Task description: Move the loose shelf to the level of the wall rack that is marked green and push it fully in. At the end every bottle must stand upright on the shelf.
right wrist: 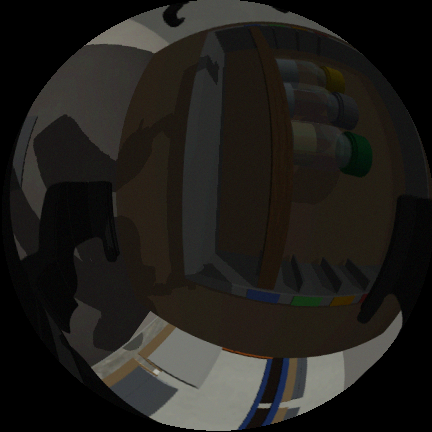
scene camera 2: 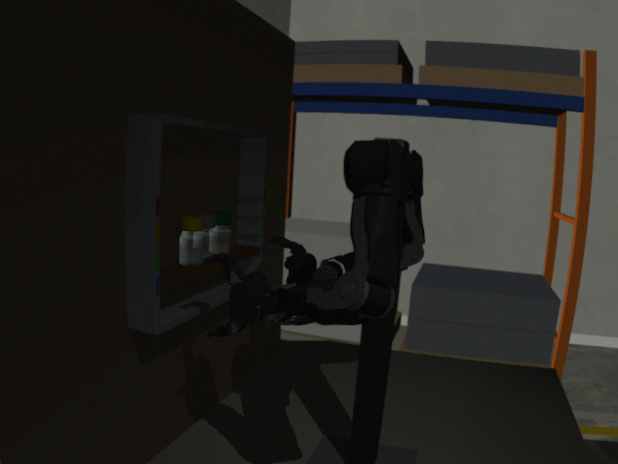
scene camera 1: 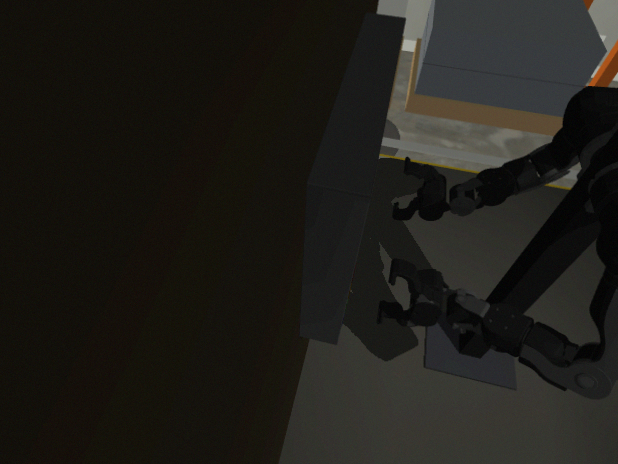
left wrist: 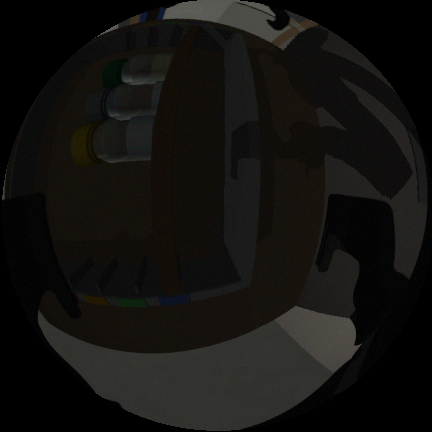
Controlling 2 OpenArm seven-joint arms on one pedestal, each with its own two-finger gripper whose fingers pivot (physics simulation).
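Observation:
The wall rack (scene camera 1: pixel 337 215) (scene camera 2: pixel 144 225) has a brown loose shelf (scene camera 2: pixel 172 276) (left wrist: pixel 162 150) (right wrist: pixel 281 150) whose ends lie beside the blue mark (left wrist: pixel 175 300) (right wrist: pixel 262 296), one level below the green mark (scene camera 2: pixel 157 260) (left wrist: pixel 132 302) (right wrist: pixel 306 301). Three bottles stand upright on it: yellow-capped (scene camera 2: pixel 190 247) (left wrist: pixel 112 142) (right wrist: pixel 307 75), grey-capped (left wrist: pixel 122 102) (right wrist: pixel 310 102) and green-capped (scene camera 2: pixel 220 240) (left wrist: pixel 145 70) (right wrist: pixel 320 142). My left gripper (scene camera 1: pixel 387 294) (scene camera 2: pixel 211 296) (left wrist: pixel 199 290) and right gripper (scene camera 1: pixel 401 189) (right wrist: pixel 239 287) are open and empty, in front of the rack's lower part. In scene camera 2 the right gripper is partly hidden.
A brown wall (scene camera 1: pixel 150 225) (scene camera 2: pixel 75 150) carries the rack. The rack's bottom board (left wrist: pixel 242 200) (right wrist: pixel 200 175) runs below the shelf. The robot's pedestal (scene camera 2: pixel 372 390) stands behind the grippers. Grey boxes (scene camera 1: pixel 500 65) (scene camera 2: pixel 482 310) and an orange-posted storage rack (scene camera 2: pixel 587 150) are farther back.

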